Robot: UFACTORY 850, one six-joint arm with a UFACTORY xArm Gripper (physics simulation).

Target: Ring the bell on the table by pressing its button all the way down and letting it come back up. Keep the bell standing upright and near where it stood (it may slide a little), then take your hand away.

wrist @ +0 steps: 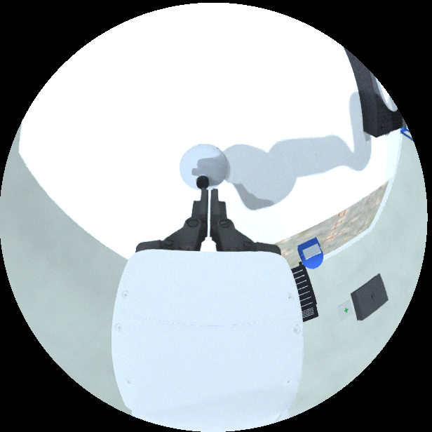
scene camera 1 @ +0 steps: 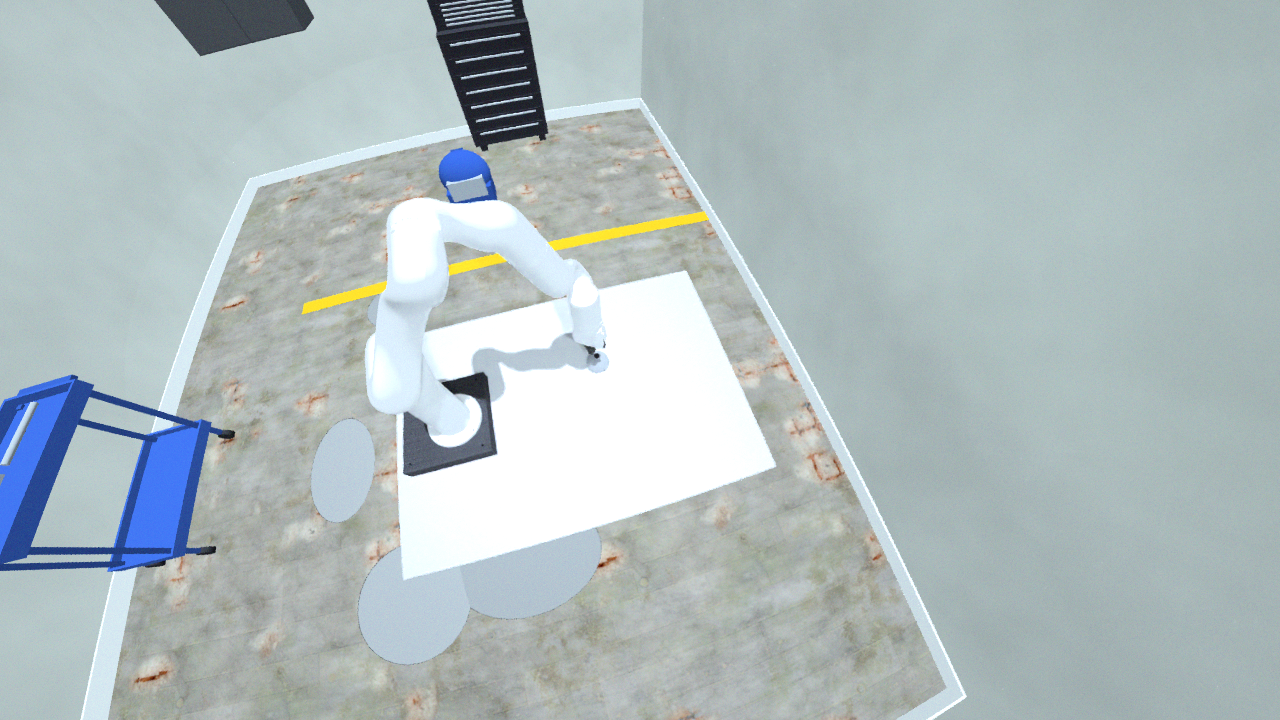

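The bell (scene camera 1: 599, 365) (wrist: 192, 157) is a pale round dome standing upright on the white table (scene camera 1: 626, 447) (wrist: 125, 100). Its small black button (scene camera 1: 596, 355) (wrist: 202, 182) shows at the dome's near side in the wrist view. My gripper (scene camera 1: 593, 348) (wrist: 209, 199) is shut with nothing between its fingers. In the wrist view the fingertips are right beside the button, the left one overlapping its lower edge. In the scene view they are close to the bell, on its upper-left side. Whether they touch the button or hang above it, I cannot tell.
The arm's black base plate (scene camera 1: 474, 438) (wrist: 382, 122) is at the table's left side in the scene view. The arm's shadow falls between base and bell. A blue cart (scene camera 1: 167, 483), a blue helmet (scene camera 1: 463, 168) (wrist: 311, 254) and a black tool cabinet (scene camera 1: 497, 85) (wrist: 306, 295) stand away from the table.
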